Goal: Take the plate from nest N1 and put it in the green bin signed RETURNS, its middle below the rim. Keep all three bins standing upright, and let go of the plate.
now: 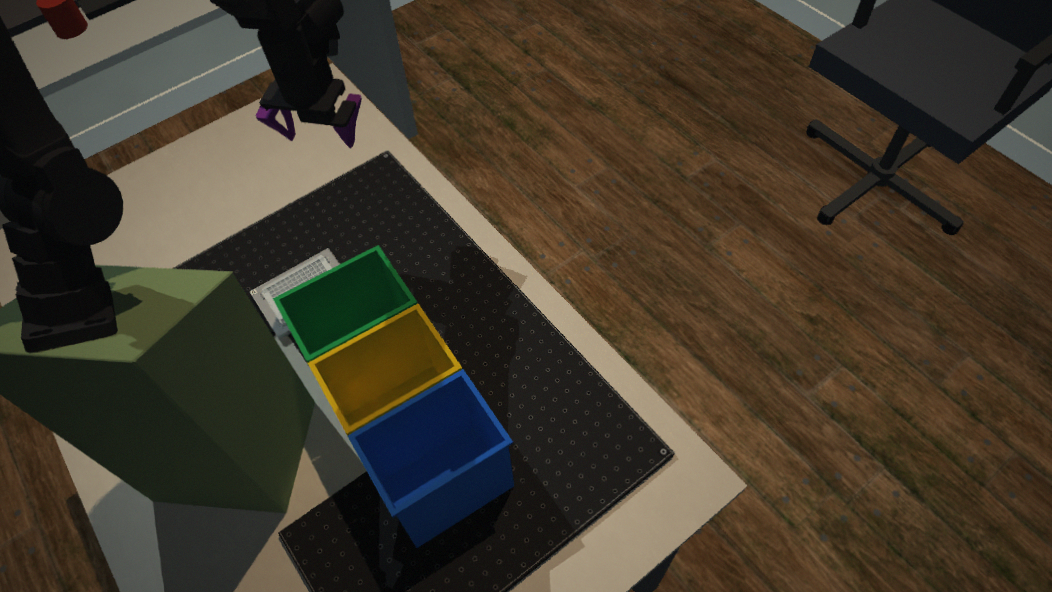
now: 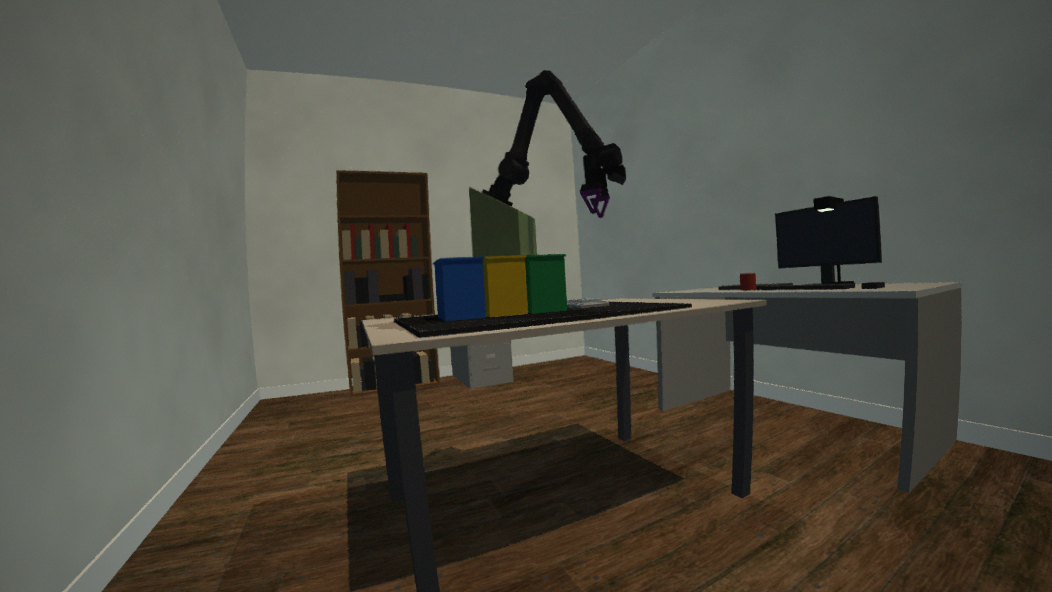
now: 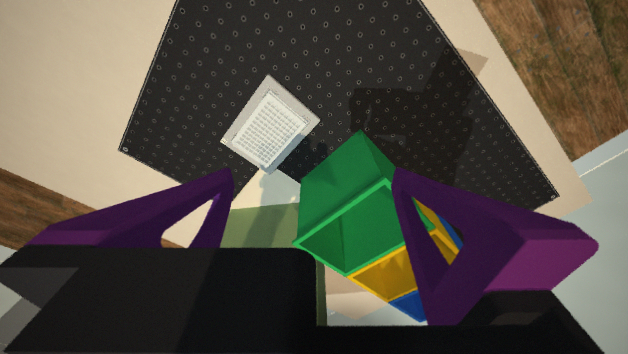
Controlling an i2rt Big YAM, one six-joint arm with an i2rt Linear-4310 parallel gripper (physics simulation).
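Observation:
The white plate (image 1: 296,276) (image 3: 272,129) with a grid of wells lies in the light grey nest (image 3: 269,82) on the black pegboard, beside the green bin. The green bin (image 1: 345,303) (image 2: 546,283) (image 3: 342,167) stands upright and its visible inside shows no plate. The yellow bin (image 1: 382,371) (image 2: 506,287) (image 3: 386,276) and the blue bin (image 1: 459,497) (image 2: 460,288) (image 3: 411,304) stand upright in a row with it. My gripper (image 1: 321,141) (image 2: 597,213) (image 3: 312,177) is open and empty, high above the table, away from the plate. The RETURNS sign and the N1 label cannot be read.
The black pegboard (image 1: 581,382) (image 2: 632,309) (image 3: 210,65) lies on the table. The green pedestal (image 1: 220,390) (image 2: 502,231) carries the arm's base beside the bins. A desk (image 2: 934,293) with a monitor (image 2: 827,235) and a red mug (image 1: 64,19) (image 2: 747,280) stands beyond the table.

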